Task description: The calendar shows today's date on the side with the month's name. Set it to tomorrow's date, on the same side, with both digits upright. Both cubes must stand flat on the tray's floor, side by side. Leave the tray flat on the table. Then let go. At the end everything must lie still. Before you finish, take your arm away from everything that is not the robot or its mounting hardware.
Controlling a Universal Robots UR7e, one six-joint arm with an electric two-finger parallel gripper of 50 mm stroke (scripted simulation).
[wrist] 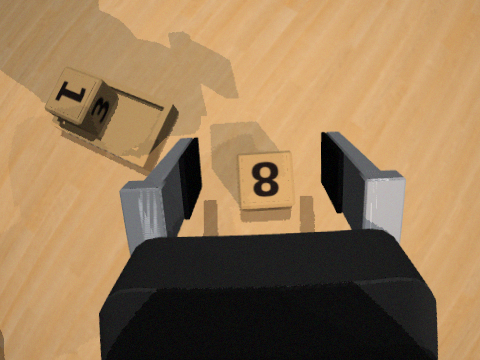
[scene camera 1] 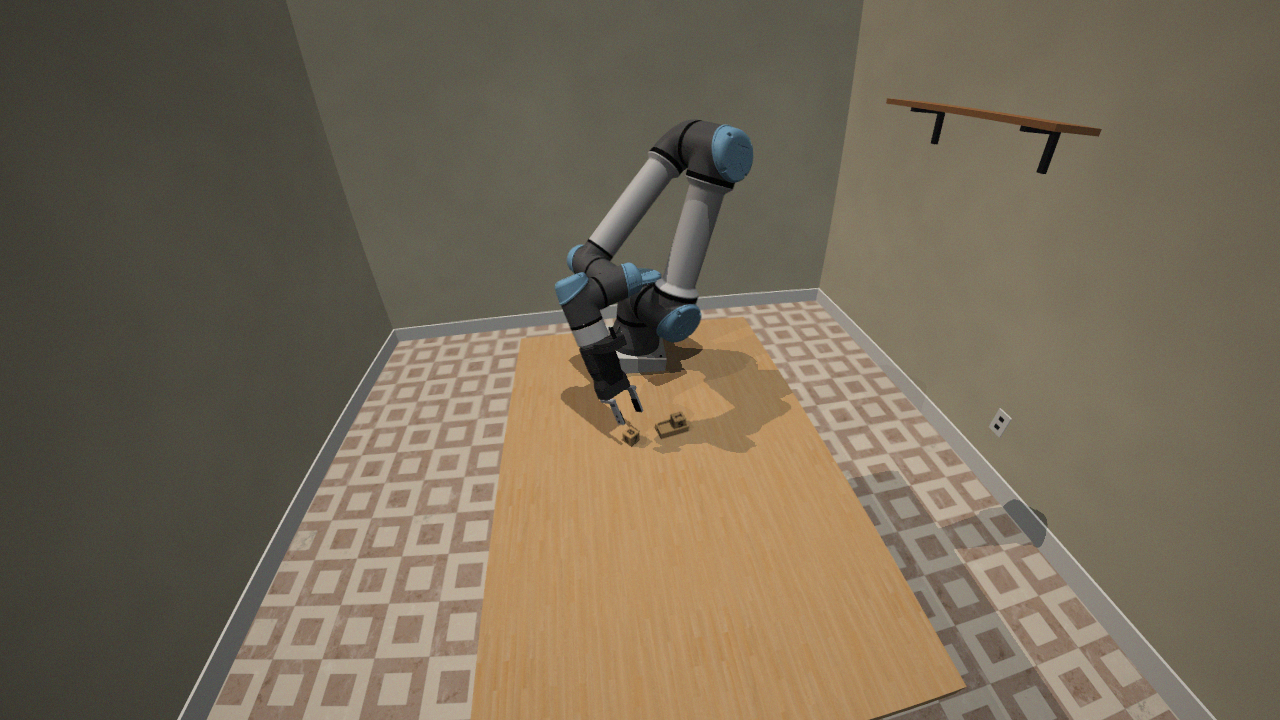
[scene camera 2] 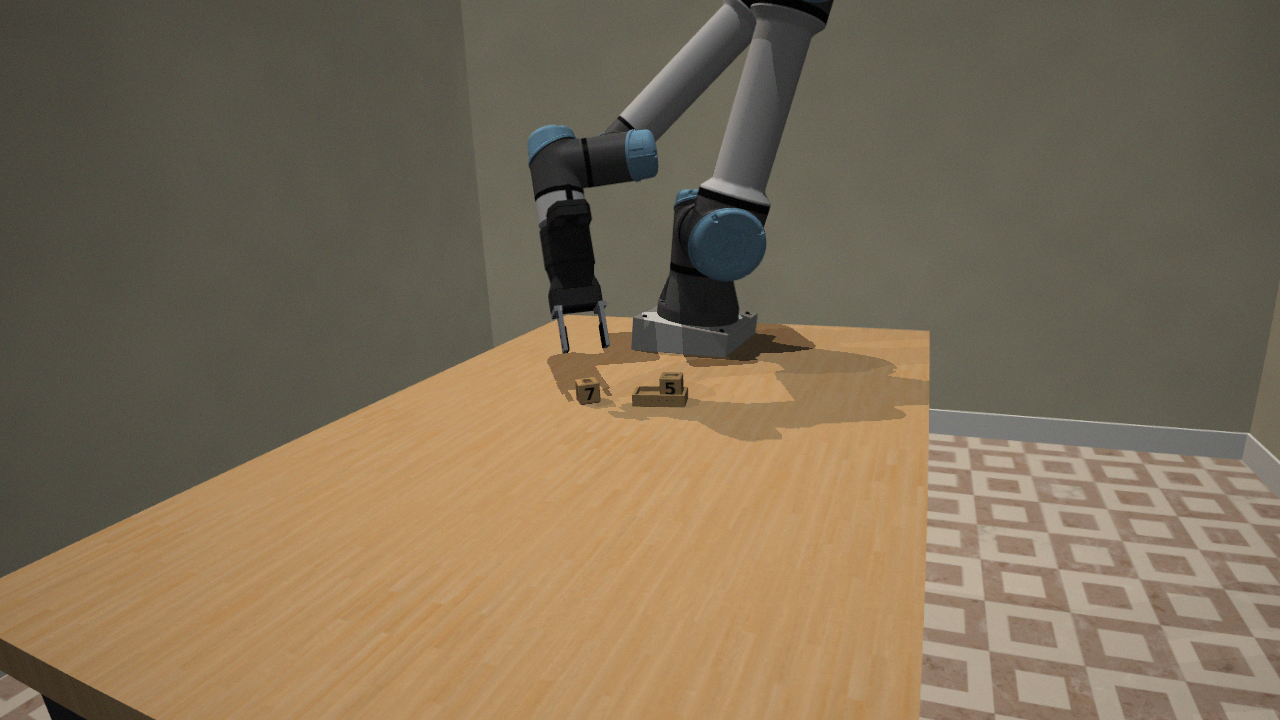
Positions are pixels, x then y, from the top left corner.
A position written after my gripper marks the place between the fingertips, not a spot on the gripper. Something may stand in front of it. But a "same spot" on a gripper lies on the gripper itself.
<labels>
my gripper: wrist; scene camera 1 630,417; scene camera 2
same spot on my gripper: (scene camera 2: pixel 600 306) = (wrist: pixel 160 178)
</labels>
